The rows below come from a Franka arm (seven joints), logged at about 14 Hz.
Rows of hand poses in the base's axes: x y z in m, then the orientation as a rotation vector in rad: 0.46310, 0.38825, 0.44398, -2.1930, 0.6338, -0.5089; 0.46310, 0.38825, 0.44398, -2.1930, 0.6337, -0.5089; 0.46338, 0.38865, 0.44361, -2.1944, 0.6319, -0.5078; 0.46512, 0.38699, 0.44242, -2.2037, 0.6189, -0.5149; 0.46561, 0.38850, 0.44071, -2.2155, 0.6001, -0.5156; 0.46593, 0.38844, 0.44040, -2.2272, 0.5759, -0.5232; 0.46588, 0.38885, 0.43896, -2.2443, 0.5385, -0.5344; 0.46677, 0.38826, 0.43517, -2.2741, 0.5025, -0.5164; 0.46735, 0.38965, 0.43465, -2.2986, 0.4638, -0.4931; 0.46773, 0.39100, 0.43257, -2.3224, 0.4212, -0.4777; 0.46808, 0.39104, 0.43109, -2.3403, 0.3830, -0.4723; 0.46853, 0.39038, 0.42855, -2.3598, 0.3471, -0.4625; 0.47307, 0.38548, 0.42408, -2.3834, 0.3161, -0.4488; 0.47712, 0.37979, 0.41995, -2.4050, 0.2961, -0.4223; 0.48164, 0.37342, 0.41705, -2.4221, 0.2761, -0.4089; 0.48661, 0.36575, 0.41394, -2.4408, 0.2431, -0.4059; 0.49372, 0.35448, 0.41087, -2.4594, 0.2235, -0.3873; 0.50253, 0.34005, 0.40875, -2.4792, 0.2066, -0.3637; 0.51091, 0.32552, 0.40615, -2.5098, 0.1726, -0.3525
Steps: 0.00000, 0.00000, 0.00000, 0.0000, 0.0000, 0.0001; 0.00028, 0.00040, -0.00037, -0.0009, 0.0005, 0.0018; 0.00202, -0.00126, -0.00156, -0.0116, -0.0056, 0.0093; 0.00251, 0.00025, -0.00327, -0.0224, -0.0088, 0.0231; 0.00283, 0.00019, -0.00358, -0.0356, -0.0182, 0.0384; 0.00278, 0.00060, -0.00502, -0.0553, -0.0326, 0.0620; 0.00367, 0.00001, -0.00881, -0.0772, -0.0236, 0.0948; 0.00425, 0.00140, -0.00933, -0.0931, -0.0138, 0.1308; 0.00463, 0.00275, -0.01141, -0.1117, -0.0103, 0.1665; 0.00498, 0.00279, -0.01289, -0.1284, -0.0136, 0.1954; 0.00543, 0.00213, -0.01543, -0.1456, -0.0126, 0.2239; 0.00997, -0.00277, -0.01990, -0.1654, -0.0060, 0.2500; 0.01402, -0.00846, -0.02403, -0.1789, 0.0117, 0.2726; 0.01854, -0.01483, -0.02693, -0.1925, 0.0196, 0.2906; 0.02351, -0.02250, -0.03004, -0.2120, 0.0174, 0.3139; 0.03062, -0.03377, -0.03311, -0.2259, 0.0293, 0.3331; 0.03943, -0.04820, -0.03523, -0.2394, 0.0457, 0.3518; 0.04781, -0.06273, -0.03783, -0.2688, 0.0527, 0.3772
